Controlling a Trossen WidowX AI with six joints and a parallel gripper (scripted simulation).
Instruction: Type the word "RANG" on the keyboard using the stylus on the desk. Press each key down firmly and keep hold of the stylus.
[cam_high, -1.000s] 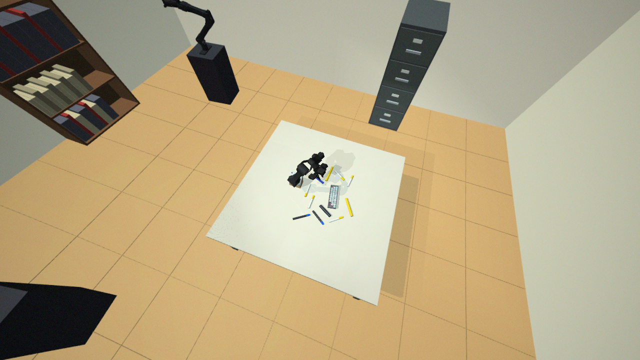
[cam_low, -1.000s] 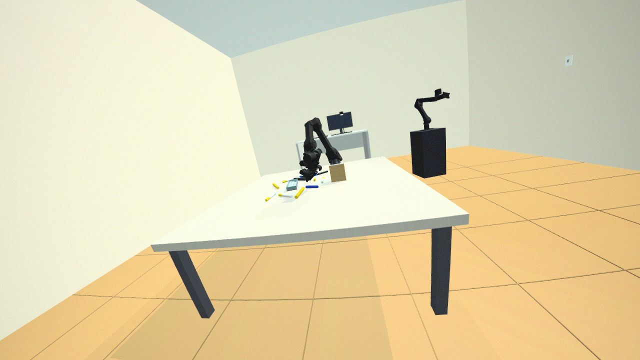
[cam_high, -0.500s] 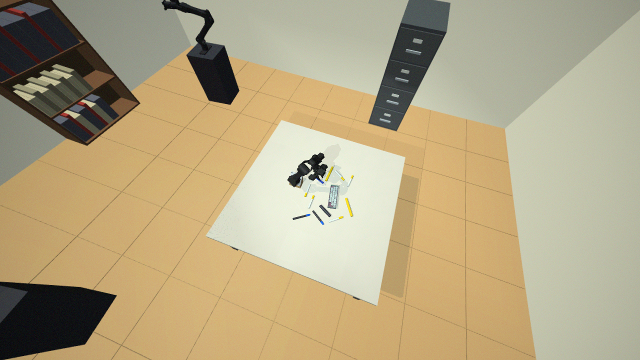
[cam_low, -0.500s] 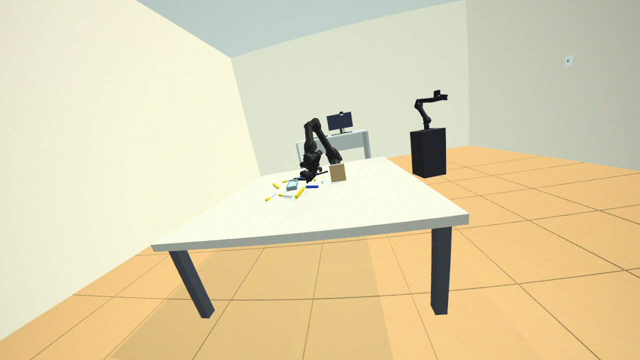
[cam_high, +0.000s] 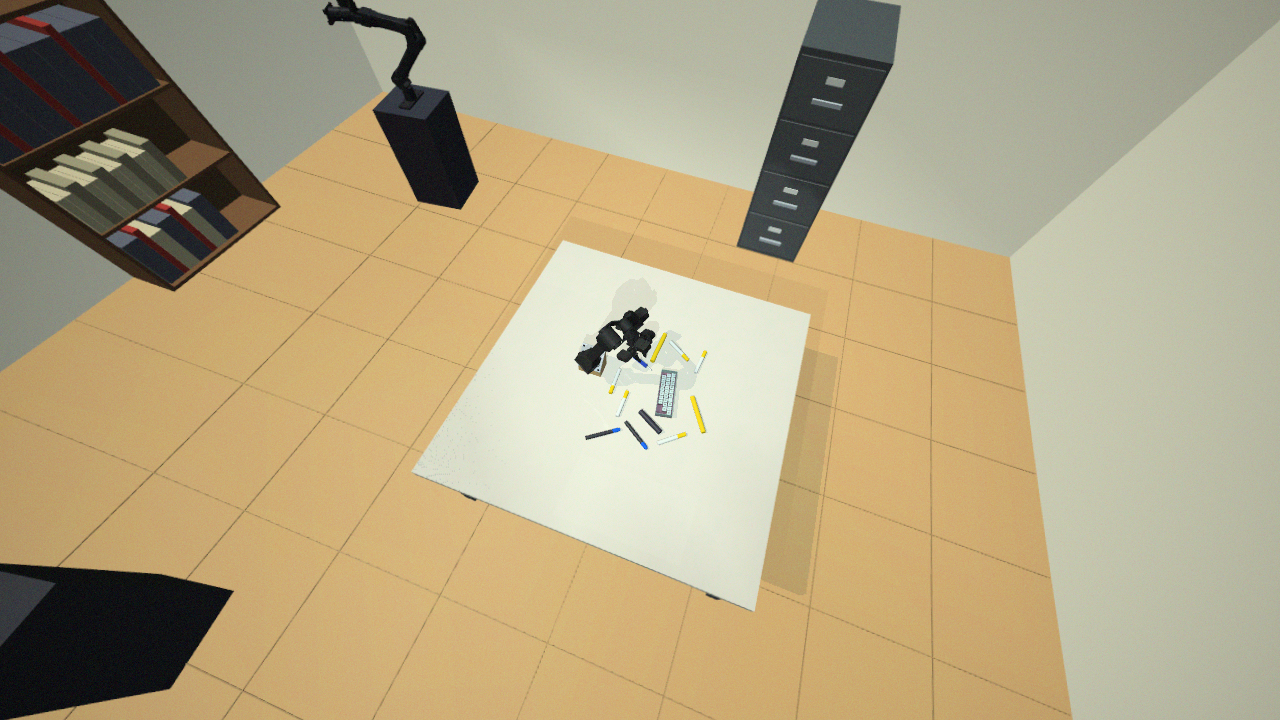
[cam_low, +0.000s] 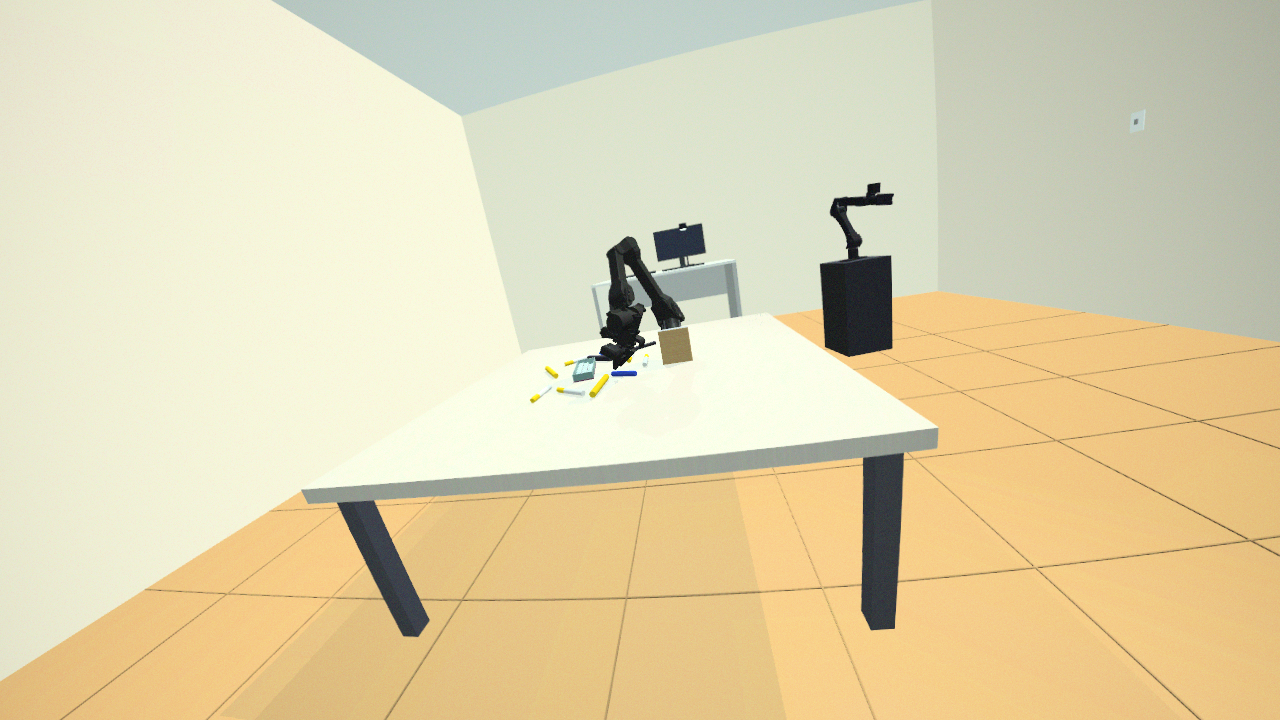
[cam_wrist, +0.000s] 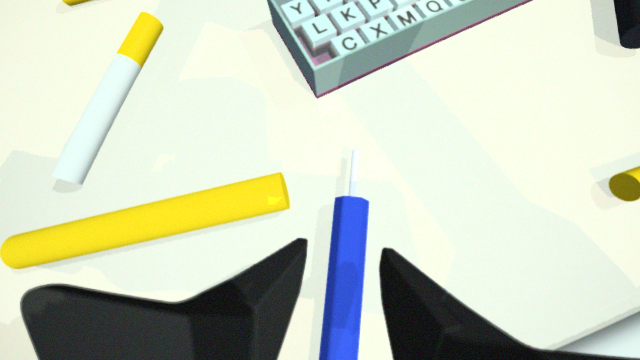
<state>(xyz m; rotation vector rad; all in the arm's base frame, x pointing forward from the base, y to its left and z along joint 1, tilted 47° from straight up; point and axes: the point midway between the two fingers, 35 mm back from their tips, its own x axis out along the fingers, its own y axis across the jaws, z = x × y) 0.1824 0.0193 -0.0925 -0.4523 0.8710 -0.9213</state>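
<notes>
My gripper tip is now 2 cm above the blue stylus, 1 cm to the left of it and 1 cm short of it. From my gripper tip the other things lie so: grey stylus tip: 4 cm ahead, 3 cm to the right, 2 cm below; yellow marker: 9 cm to the left, 5 cm ahead, 2 cm below.
</notes>
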